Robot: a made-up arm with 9 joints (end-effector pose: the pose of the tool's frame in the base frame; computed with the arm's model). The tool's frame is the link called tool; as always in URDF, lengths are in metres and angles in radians.
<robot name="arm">
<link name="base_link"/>
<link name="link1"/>
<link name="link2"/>
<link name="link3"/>
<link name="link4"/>
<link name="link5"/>
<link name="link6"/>
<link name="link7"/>
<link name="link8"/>
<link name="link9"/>
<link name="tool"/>
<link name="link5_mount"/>
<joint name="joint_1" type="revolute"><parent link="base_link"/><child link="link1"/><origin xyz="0 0 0.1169"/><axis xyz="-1 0 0"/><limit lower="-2.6" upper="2.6" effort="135" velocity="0.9"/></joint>
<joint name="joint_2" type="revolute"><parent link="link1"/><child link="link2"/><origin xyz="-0.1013 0.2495 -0.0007"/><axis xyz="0 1 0"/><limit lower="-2.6" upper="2.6" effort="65" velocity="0.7"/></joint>
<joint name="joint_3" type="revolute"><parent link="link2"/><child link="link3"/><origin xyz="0.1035 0.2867 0.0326"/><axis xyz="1 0 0"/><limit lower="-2.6" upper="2.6" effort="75" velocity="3"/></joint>
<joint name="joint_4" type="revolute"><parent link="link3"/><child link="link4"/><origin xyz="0.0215 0.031 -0.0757"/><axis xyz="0 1 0"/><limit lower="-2.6" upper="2.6" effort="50" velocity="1.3"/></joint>
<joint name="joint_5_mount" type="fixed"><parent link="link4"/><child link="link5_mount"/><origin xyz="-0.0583 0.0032 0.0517"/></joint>
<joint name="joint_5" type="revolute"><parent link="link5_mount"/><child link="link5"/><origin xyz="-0.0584 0.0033 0.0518"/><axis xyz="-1 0 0"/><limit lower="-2.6" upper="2.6" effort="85" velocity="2"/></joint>
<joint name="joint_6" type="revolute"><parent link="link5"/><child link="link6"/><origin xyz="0.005 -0.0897 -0.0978"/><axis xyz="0 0 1"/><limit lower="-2.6" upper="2.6" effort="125" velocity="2.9"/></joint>
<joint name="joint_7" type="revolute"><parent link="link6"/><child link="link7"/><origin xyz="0.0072 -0.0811 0.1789"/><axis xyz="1 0 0"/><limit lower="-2.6" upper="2.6" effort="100" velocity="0.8"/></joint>
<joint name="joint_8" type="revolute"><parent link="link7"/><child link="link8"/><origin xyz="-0.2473 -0.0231 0.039"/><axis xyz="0 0 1"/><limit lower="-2.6" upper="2.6" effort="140" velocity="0.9"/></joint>
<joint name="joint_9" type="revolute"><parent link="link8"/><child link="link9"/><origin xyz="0.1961 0.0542 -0.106"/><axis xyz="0 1 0"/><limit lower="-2.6" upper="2.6" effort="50" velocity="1.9"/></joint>
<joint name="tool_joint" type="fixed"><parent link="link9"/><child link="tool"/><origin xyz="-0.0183 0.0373 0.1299"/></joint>
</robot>
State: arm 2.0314 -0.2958 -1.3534 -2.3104 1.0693 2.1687 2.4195 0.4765 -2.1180
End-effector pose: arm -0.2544 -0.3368 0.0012 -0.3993 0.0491 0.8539 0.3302
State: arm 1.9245 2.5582 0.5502 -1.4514 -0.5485 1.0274 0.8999 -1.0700 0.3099
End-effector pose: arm -0.2895 -0.1689 -0.2431 -0.0992 0.1182 -0.7528 0.6399
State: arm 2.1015 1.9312 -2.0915 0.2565 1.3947 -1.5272 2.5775 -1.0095 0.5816
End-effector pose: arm -0.1187 -0.4073 -0.3724 -0.5059 0.6603 -0.5318 0.1588
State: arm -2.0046 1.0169 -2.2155 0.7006 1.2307 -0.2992 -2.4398 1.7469 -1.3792
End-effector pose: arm -0.4018 -0.2561 0.8994 -0.8690 0.4312 0.1703 0.1733
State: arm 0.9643 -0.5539 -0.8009 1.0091 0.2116 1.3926 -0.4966 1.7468 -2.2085
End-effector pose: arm -0.1403 0.4909 0.1223 0.4867 0.2381 0.2903 0.7887
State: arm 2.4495 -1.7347 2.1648 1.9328 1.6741 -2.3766 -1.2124 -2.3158 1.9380
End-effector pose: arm -0.3556 -0.3578 0.0909 0.1006 -0.0467 0.1584 0.9811
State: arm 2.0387 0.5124 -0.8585 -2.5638 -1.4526 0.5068 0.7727 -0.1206 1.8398
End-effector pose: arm -0.0290 -0.2834 -0.2125 0.3707 -0.7160 -0.3338 0.4884
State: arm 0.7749 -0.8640 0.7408 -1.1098 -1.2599 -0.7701 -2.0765 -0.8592 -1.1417
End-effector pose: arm 0.0458 0.3355 -0.4899 -0.1806 -0.8751 -0.2791 0.3516
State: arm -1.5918 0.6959 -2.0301 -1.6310 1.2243 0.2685 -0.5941 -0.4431 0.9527
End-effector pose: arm -0.2618 -0.1318 0.5027 -0.1275 -0.5671 -0.4525 0.6763
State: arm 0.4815 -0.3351 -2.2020 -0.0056 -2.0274 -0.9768 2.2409 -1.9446 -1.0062
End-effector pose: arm -0.1679 0.5025 -0.2154 0.4943 0.0519 -0.7355 0.4603
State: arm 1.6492 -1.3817 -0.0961 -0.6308 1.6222 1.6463 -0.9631 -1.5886 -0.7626
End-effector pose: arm -0.3196 -0.0579 -0.6709 0.3651 0.4804 -0.4223 0.6764
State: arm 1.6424 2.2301 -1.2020 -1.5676 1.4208 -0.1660 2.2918 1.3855 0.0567
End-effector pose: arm -0.1701 0.4038 -0.0243 0.2604 0.5021 0.5083 0.6494
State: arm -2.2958 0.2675 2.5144 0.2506 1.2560 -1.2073 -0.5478 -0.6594 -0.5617
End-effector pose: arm -0.1464 -0.2342 0.3612 0.6676 0.6310 0.0986 0.3827
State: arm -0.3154 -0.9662 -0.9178 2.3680 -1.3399 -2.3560 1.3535 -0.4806 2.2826
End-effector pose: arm -0.0424 0.5238 0.4719 -0.5768 0.4773 0.6333 0.1960
